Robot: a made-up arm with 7 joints.
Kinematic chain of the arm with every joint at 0, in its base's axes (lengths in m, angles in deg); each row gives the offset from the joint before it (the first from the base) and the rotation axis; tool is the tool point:
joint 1: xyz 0 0 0.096 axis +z
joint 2: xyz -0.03 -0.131 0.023 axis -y
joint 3: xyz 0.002 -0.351 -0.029 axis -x
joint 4: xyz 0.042 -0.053 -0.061 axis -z
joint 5: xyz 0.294 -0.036 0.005 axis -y
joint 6: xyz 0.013 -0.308 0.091 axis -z
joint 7: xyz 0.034 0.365 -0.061 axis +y
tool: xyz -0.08 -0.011 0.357
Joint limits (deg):
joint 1: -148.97..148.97
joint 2: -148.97..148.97
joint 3: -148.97..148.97
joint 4: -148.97..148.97
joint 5: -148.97..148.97
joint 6: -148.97..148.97
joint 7: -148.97..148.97
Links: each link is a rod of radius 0.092 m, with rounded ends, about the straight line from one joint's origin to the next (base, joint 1, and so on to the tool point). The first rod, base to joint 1, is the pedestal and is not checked.
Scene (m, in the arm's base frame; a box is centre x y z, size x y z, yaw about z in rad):
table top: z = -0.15
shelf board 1: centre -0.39 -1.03 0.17 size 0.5 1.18 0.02 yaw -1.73
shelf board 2: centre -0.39 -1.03 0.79 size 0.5 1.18 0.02 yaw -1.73
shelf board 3: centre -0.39 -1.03 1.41 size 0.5 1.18 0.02 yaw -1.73
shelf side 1: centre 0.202 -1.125 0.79 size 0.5 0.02 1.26 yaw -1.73
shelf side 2: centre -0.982 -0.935 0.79 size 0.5 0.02 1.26 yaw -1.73
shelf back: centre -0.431 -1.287 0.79 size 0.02 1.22 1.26 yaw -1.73
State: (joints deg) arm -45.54 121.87 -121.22 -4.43 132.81 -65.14 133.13
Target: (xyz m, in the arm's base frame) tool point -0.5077 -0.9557 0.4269
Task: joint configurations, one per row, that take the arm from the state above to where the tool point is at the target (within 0.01 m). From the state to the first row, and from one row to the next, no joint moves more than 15 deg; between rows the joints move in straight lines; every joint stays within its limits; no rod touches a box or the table.
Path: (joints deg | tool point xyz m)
1: -33.50 120.94 -128.16 -19.35 136.85 -75.06 137.09 | -0.7095 -0.1771 0.5158
2: -21.45 120.02 -135.10 -34.27 140.89 -84.98 141.05 | -0.7531 -0.3932 0.4913
3: -9.41 119.09 -142.03 -49.19 144.93 -94.90 145.01 | -0.6993 -0.6719 0.4617
4: 2.64 118.16 -148.97 -64.11 148.97 -104.82 148.97 | -0.5077 -0.9557 0.4270

